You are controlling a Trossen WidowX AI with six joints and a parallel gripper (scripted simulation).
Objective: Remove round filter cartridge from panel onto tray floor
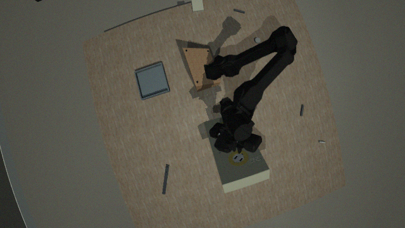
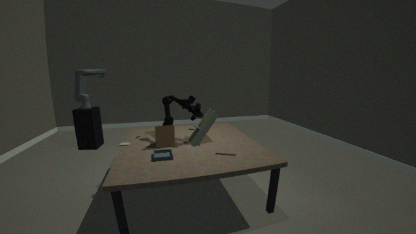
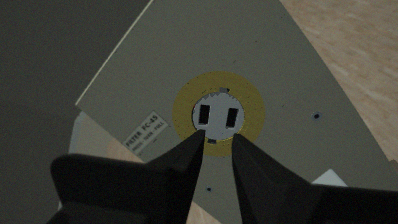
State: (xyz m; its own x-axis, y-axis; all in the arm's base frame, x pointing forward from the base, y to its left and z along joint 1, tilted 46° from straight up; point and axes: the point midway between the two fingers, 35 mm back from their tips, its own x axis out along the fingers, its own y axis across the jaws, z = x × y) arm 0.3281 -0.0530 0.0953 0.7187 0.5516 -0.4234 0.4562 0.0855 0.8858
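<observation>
My gripper tip is now 4 cm short of the round grey filter cartridge and 3 cm above it. Round my gripper tip: sloped service panel: 11 cm below; then grey tray: 37 cm behind, 32 cm to the right, 25 cm below.
</observation>
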